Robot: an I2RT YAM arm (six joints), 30 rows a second.
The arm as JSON. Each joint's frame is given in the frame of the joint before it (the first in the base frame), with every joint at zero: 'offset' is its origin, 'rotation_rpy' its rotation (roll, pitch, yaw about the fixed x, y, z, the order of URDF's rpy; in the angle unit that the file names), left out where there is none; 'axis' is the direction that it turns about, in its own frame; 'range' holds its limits. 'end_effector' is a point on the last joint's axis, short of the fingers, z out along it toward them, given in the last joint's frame.
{
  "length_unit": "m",
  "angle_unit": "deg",
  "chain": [
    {
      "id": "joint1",
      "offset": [
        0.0,
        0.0,
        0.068
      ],
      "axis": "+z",
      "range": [
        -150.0,
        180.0
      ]
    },
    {
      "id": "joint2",
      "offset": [
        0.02,
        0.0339,
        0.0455
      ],
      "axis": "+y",
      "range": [
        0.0,
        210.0
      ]
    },
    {
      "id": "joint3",
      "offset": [
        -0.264,
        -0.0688,
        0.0
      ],
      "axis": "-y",
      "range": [
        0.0,
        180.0
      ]
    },
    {
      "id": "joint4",
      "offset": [
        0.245,
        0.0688,
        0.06
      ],
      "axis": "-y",
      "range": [
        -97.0,
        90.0
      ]
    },
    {
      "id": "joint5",
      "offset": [
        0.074,
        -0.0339,
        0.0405
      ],
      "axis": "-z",
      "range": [
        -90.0,
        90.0
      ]
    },
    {
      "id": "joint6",
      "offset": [
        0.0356,
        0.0,
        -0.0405
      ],
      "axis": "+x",
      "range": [
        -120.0,
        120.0
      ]
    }
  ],
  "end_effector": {
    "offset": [
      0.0,
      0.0,
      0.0
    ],
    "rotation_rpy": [
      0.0,
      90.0,
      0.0
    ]
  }
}
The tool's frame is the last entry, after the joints.
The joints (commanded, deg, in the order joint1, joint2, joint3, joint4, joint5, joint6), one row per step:
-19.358 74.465 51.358 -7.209 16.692 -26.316
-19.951 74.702 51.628 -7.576 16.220 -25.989
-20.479 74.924 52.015 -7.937 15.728 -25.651
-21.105 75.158 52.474 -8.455 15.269 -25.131
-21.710 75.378 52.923 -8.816 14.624 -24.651
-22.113 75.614 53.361 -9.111 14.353 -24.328
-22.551 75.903 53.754 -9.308 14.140 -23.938
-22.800 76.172 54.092 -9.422 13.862 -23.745
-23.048 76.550 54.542 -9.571 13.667 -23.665
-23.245 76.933 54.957 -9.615 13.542 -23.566
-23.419 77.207 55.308 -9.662 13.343 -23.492
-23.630 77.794 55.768 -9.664 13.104 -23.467
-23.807 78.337 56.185 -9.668 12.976 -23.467
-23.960 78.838 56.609 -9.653 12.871 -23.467
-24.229 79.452 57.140 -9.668 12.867 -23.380
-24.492 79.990 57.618 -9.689 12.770 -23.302
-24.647 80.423 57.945 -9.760 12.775 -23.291
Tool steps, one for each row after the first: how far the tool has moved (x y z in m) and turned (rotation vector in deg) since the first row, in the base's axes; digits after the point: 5 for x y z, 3 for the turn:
-0.00024 -0.00282 -0.00015 0.561 0.056 -0.345
-0.00023 -0.00539 0.00047 1.095 -0.031 -0.616
-0.00046 -0.00844 0.00121 1.773 -0.124 -1.106
-0.00052 -0.01135 0.00220 2.458 -0.381 -1.396
-0.00025 -0.01352 0.00318 2.842 -0.525 -1.728
0.00007 -0.01597 0.00379 3.243 -0.697 -2.179
0.00075 -0.01748 0.00430 3.525 -0.814 -2.287
0.00180 -0.01921 0.00488 3.702 -0.826 -2.411
0.00300 -0.02077 0.00540 3.833 -0.897 -2.550
0.00389 -0.02202 0.00605 3.969 -1.004 -2.590
0.00572 -0.02389 0.00586 4.150 -0.946 -2.614
0.00741 -0.02558 0.00561 4.262 -0.854 -2.686
0.00906 -0.02715 0.00562 4.336 -0.820 -2.752
0.01083 -0.02954 0.00563 4.433 -0.788 -3.064
0.01235 -0.03175 0.00568 4.563 -0.783 -3.287
0.01353 -0.03323 0.00527 4.636 -0.631 -3.458

